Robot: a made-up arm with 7 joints. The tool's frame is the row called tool. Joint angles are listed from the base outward.
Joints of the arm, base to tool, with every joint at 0 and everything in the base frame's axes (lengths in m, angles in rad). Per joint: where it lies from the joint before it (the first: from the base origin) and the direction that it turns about. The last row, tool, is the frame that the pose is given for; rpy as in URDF.
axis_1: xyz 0.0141 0.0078 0.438 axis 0 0 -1
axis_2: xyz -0.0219 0.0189 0.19 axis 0 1 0
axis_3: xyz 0.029 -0.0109 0.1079 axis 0 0 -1
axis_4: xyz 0.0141 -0.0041 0.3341 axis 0 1 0
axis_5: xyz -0.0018 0.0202 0.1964 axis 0 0 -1
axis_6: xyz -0.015 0.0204 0.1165 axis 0 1 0
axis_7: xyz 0.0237 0.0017 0.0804 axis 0 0 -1
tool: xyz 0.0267 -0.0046 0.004 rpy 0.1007 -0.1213 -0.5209
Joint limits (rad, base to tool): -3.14..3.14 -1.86..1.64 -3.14..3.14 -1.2..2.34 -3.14..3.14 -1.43..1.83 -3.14..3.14
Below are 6 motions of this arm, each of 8 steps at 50 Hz.
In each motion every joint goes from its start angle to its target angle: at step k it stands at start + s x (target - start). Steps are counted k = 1, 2, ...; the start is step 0. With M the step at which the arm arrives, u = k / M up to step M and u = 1 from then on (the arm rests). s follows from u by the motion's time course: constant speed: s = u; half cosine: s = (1 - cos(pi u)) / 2; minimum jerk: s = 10 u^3 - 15 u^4 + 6 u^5.
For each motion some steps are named. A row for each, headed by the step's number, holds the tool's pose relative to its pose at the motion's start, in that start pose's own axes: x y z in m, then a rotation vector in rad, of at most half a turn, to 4 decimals.
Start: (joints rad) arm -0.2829 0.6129 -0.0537 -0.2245 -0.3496 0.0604 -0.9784
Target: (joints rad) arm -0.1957 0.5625 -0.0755 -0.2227 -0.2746 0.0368 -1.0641
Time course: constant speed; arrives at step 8
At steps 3, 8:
3: -0.0196 0.0017 0.0054 -0.0087 -0.0333 -0.0135
8: -0.0517 0.0065 0.0129 -0.0262 -0.0870 -0.0365

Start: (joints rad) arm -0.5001 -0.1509 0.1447 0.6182 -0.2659 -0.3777 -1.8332
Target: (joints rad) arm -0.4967 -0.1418 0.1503 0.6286 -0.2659 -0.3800 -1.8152
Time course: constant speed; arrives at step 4
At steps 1, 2, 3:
1: -0.0001 -0.0031 0.0000 0.0031 -0.0010 -0.0076
2: -0.0003 -0.0061 0.0000 0.0063 -0.0019 -0.0152
3: -0.0004 -0.0092 0.0000 0.0094 -0.0029 -0.0229

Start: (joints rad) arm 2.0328 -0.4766 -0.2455 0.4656 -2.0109 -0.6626 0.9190
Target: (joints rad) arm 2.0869 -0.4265 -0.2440 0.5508 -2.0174 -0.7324 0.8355
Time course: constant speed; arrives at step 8
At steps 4, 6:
4: 0.0334 -0.0182 0.0118 0.0729 0.0200 -0.0240
6: 0.0494 -0.0283 0.0175 0.1101 0.0278 -0.0360

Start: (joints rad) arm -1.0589 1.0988 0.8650 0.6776 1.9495 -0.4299 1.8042
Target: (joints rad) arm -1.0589 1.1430 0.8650 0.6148 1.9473 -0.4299 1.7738
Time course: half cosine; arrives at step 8
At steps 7, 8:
7: 0.0211 -0.0045 0.0116 -0.0112 0.0292 -0.0049
8: 0.0220 -0.0047 0.0120 -0.0116 0.0304 -0.0051

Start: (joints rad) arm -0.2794 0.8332 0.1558 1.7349 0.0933 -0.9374 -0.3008
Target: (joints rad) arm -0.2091 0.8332 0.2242 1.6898 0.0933 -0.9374 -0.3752
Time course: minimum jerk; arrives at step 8
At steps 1, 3, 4, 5, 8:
1: 0.0002 -0.0011 0.0003 0.0020 0.0000 0.0002
3: 0.0040 -0.0186 0.0050 0.0345 0.0001 0.0033
4: 0.0072 -0.0339 0.0086 0.0625 -0.0002 0.0058
5: 0.0102 -0.0494 0.0118 0.0902 -0.0008 0.0081
8: 0.0139 -0.0685 0.0152 0.1238 -0.0019 0.0105

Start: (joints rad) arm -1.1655 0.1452 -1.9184 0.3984 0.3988 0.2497 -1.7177
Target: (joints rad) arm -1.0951 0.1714 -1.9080 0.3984 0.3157 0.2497 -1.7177
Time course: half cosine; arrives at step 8
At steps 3, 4, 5, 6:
3: -0.0097 -0.0030 0.0011 0.0070 -0.0126 0.0099
4: -0.0158 -0.0047 0.0016 0.0110 -0.0206 0.0161
5: -0.0219 -0.0063 0.0020 0.0148 -0.0286 0.0223
6: -0.0271 -0.0076 0.0023 0.0179 -0.0354 0.0276

